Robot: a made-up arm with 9 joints.
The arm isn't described. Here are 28 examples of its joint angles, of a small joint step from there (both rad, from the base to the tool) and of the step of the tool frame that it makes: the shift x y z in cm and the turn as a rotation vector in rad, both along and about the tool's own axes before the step.
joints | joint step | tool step
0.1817 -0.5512 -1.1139 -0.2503 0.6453 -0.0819 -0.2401 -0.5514 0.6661 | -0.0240 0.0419 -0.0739 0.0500 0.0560 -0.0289 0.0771 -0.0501 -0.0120 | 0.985 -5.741 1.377 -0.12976 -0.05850 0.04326
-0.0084 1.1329 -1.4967 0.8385 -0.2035 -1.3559 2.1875 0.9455 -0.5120 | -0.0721 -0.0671 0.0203 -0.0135 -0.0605 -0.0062 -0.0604 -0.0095 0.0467 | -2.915 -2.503 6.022 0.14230 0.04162 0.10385
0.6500 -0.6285 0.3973 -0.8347 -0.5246 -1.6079 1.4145 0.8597 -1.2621 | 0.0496 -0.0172 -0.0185 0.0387 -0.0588 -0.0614 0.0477 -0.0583 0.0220 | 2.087 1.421 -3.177 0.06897 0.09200 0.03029
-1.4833 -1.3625 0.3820 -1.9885 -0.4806 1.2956 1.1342 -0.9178 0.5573 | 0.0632 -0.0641 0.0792 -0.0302 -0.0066 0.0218 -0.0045 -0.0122 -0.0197 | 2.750 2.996 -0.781 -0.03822 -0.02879 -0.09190
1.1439 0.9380 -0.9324 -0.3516 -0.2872 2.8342 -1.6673 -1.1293 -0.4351 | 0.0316 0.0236 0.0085 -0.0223 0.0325 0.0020 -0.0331 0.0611 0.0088 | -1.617 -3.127 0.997 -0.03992 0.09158 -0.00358
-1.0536 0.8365 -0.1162 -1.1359 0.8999 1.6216 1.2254 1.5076 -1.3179 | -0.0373 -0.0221 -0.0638 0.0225 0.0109 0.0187 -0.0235 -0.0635 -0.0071 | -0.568 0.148 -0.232 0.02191 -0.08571 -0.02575
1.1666 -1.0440 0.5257 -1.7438 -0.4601 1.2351 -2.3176 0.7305 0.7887 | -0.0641 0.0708 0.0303 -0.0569 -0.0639 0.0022 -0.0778 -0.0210 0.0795 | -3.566 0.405 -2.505 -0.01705 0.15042 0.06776
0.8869 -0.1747 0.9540 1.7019 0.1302 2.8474 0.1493 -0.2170 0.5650 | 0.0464 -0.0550 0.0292 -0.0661 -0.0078 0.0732 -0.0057 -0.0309 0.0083 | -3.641 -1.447 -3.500 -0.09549 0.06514 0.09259
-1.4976 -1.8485 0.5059 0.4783 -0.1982 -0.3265 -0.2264 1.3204 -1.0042 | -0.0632 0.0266 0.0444 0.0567 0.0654 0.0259 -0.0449 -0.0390 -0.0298 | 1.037 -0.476 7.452 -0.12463 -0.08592 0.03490
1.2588 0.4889 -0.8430 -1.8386 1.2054 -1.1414 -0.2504 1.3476 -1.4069 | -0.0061 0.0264 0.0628 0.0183 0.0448 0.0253 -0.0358 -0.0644 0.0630 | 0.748 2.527 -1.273 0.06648 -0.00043 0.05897
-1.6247 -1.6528 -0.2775 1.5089 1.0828 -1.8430 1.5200 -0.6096 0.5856 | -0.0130 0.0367 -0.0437 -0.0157 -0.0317 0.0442 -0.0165 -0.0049 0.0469 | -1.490 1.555 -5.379 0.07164 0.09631 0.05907
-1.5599 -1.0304 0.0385 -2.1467 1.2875 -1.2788 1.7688 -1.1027 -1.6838 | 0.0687 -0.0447 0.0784 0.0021 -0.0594 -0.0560 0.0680 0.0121 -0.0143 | -0.464 0.478 2.355 -0.12287 0.07546 0.04557
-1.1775 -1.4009 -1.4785 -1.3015 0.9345 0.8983 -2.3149 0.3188 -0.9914 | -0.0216 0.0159 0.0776 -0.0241 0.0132 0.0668 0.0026 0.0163 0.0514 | 0.238 -1.226 -0.467 -0.00201 0.11476 0.08284
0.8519 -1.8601 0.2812 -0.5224 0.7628 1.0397 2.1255 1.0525 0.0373 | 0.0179 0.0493 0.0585 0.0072 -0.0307 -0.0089 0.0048 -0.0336 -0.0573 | 0.738 -0.839 0.160 -0.01544 -0.07877 -0.03813
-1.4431 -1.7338 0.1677 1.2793 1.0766 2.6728 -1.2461 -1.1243 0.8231 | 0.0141 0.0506 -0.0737 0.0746 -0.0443 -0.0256 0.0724 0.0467 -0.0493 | 4.224 -10.128 11.421 -0.18998 -0.16907 -0.12033
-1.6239 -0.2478 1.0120 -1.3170 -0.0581 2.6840 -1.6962 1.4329 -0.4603 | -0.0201 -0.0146 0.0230 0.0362 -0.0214 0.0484 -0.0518 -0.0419 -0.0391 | -1.555 0.189 0.922 -0.03250 -0.04618 0.09592
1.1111 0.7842 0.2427 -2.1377 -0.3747 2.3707 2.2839 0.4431 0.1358 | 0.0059 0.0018 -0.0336 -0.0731 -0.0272 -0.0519 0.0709 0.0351 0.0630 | -0.968 -0.062 -1.750 0.03309 0.03679 -0.11591
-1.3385 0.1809 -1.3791 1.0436 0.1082 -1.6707 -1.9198 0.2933 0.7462 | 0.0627 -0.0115 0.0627 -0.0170 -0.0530 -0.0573 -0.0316 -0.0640 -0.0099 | -0.603 -1.455 2.430 -0.03595 0.01122 0.12818
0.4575 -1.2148 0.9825 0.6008 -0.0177 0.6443 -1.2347 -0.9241 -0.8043 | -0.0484 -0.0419 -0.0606 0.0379 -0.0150 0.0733 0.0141 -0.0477 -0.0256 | 1.247 0.502 0.735 -0.07001 0.02697 0.05199
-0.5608 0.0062 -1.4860 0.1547 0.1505 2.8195 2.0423 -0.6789 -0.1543 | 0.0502 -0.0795 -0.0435 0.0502 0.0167 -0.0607 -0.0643 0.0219 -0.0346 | -3.154 -0.494 0.563 0.04339 0.02708 -0.01022
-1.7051 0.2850 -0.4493 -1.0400 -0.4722 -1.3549 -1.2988 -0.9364 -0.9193 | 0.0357 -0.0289 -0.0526 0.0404 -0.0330 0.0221 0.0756 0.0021 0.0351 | -0.992 1.115 -2.310 0.03232 0.08171 0.06630
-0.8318 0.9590 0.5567 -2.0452 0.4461 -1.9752 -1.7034 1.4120 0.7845 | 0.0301 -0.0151 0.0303 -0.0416 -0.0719 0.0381 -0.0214 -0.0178 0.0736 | -2.816 -2.729 -1.296 -0.01226 0.10221 0.05086
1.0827 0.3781 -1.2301 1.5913 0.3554 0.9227 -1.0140 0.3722 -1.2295 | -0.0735 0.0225 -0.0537 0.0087 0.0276 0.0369 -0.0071 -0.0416 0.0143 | -2.184 2.458 -0.174 0.04779 0.04624 -0.00761
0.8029 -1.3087 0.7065 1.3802 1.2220 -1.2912 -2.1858 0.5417 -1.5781 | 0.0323 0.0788 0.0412 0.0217 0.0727 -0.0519 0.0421 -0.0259 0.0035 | -2.526 -4.843 -0.645 0.02624 -0.06465 -0.12525
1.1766 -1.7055 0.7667 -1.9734 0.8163 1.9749 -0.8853 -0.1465 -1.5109 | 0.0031 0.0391 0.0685 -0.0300 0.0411 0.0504 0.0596 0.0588 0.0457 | 0.299 0.129 -0.913 -0.02236 -0.00852 0.12387
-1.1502 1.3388 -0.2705 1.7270 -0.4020 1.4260 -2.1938 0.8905 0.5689 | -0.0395 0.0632 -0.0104 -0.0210 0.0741 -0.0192 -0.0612 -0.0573 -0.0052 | -0.705 -1.493 -0.949 -0.09986 0.09488 0.12079
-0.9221 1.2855 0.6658 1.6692 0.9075 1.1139 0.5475 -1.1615 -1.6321 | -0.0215 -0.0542 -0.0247 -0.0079 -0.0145 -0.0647 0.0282 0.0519 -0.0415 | 2.475 -1.315 -0.083 -0.09171 -0.00417 0.06128
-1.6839 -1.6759 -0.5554 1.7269 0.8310 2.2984 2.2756 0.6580 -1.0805 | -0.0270 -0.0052 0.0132 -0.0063 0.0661 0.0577 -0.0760 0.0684 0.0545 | -2.632 1.211 -4.332 0.15164 0.15473 0.04138
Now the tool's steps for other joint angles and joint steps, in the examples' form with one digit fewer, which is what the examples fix.
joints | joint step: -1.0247 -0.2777 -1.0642 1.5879 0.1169 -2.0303 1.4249 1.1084 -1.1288 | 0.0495 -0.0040 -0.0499 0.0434 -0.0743 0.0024 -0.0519 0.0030 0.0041
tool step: 6.15 2.27 -2.15 0.0120 0.1318 0.1680
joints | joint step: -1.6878 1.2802 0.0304 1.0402 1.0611 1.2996 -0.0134 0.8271 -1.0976 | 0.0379 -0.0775 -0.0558 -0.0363 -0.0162 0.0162 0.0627 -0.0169 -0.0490
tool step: 1.00 -2.16 0.73 -0.0842 -0.1062 -0.0605
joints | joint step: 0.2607 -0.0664 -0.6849 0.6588 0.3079 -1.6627 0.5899 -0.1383 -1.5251 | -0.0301 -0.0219 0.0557 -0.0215 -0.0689 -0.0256 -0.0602 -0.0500 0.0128
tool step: 0.85 -0.05 2.54 0.0648 -0.0200 -0.0413
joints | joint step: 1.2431 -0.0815 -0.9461 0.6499 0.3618 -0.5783 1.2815 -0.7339 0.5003 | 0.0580 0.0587 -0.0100 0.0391 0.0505 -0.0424 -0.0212 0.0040 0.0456
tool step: -1.37 1.68 -2.63 0.1096 -0.0060 -0.0504
